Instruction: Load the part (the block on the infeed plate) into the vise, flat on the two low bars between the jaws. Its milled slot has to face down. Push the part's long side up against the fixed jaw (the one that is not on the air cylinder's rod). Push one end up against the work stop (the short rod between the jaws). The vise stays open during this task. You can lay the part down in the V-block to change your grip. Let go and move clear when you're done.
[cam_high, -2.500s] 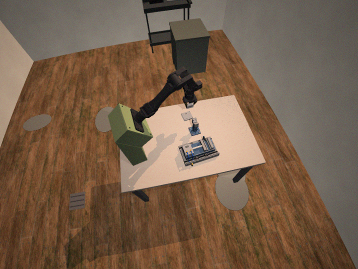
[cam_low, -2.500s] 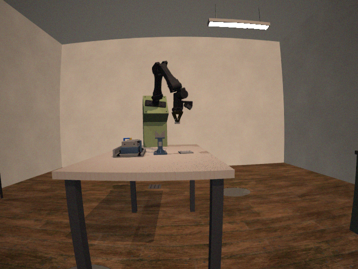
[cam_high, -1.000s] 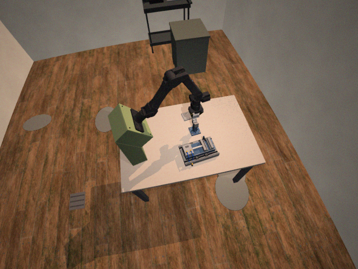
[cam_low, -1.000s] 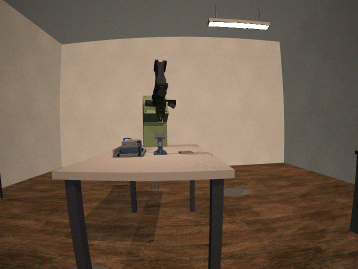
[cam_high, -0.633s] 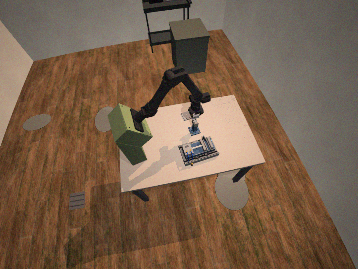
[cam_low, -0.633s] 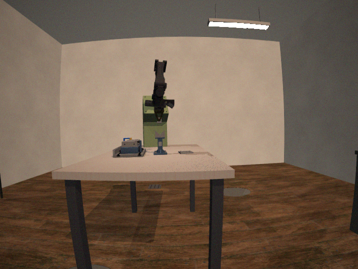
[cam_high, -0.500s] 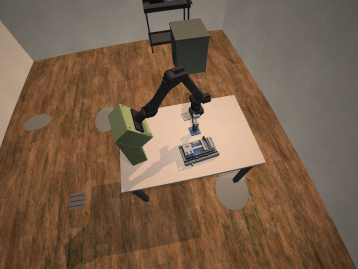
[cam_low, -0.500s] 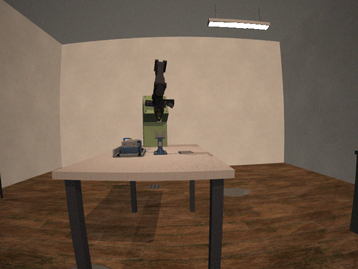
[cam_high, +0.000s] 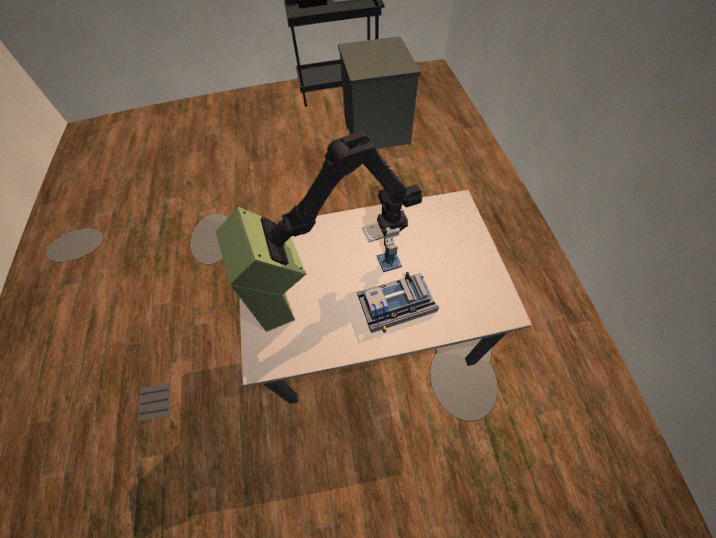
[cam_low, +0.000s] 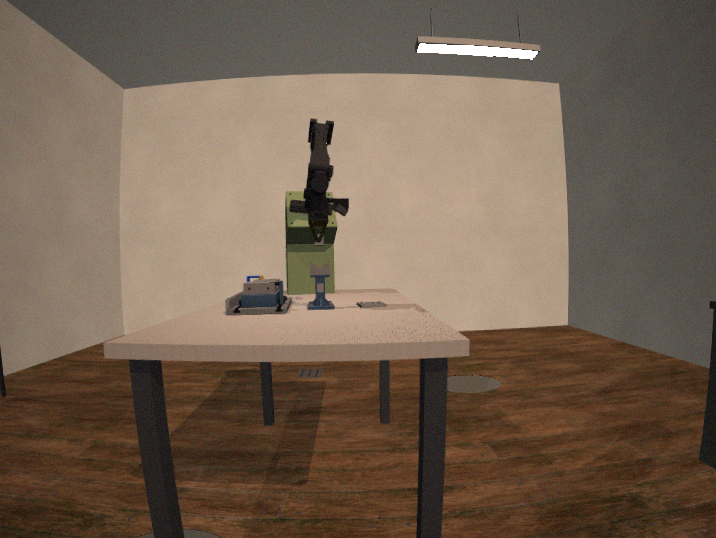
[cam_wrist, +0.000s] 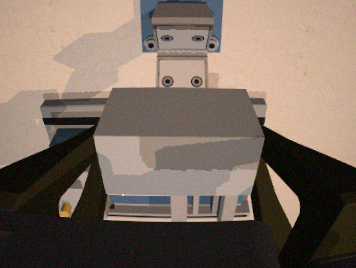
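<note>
My hand is right at the part. Round my hand: moving jaw: 20 mm ahead, 200 mm to the right, 160 mm below; dark work stop rod: 50 mm ahead, 150 mm to the right, 140 mm below; grey jaw: 80 mm ahead, 190 mm to the right, 160 mm below.
</note>
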